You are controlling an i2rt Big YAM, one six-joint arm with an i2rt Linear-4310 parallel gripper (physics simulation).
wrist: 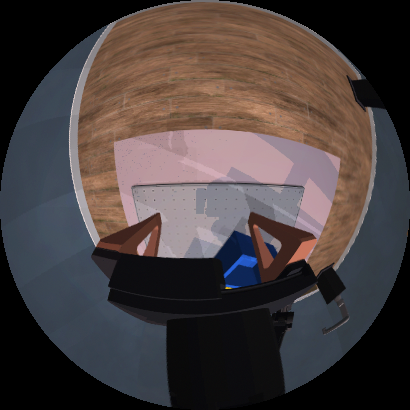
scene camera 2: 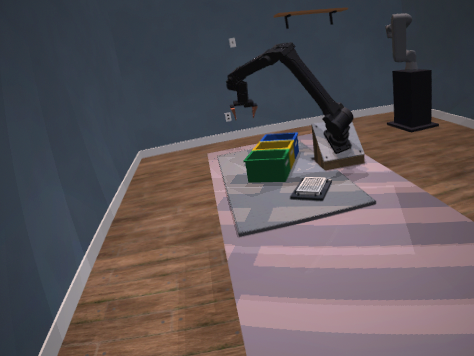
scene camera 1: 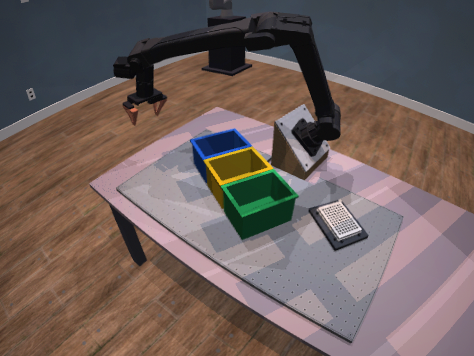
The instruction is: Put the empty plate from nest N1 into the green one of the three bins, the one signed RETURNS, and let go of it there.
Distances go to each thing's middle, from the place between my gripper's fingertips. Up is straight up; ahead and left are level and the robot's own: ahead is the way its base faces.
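White plate (scene camera 1: 339,221): 68 cm to the left of my hand, 6 cm behind it, 15 cm below it.
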